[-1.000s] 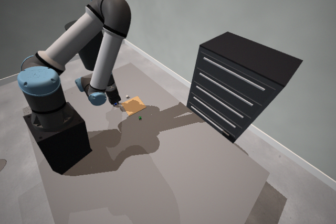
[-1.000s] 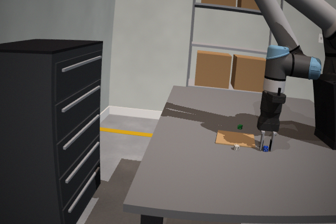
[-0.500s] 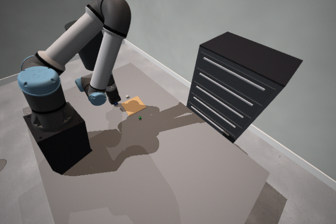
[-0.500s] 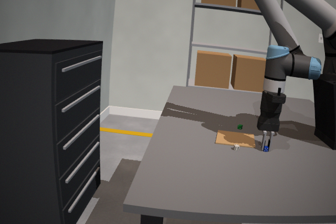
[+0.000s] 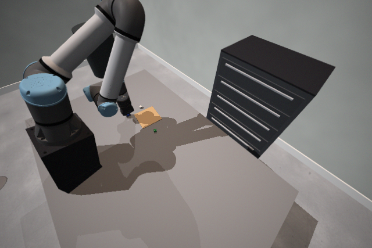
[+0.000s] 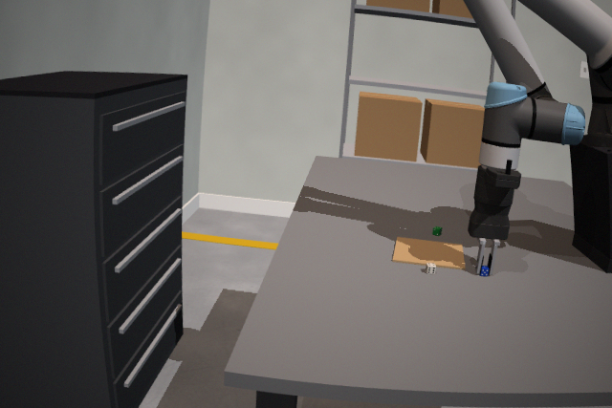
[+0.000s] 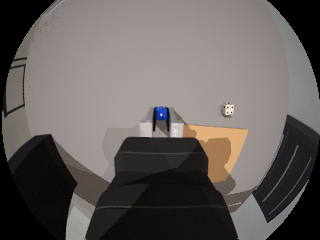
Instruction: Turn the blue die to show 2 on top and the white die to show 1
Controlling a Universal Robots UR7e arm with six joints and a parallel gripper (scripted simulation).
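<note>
The white die is 10 cm ahead of my hand, 3 cm to the left of it and 1 cm below it. From my hand the other things lie so: orange mat: 11 cm ahead, 7 cm to the right, 2 cm below; then green die: 20 cm to the right, 11 cm ahead, 1 cm below; then blue die: 1 cm below.
</note>
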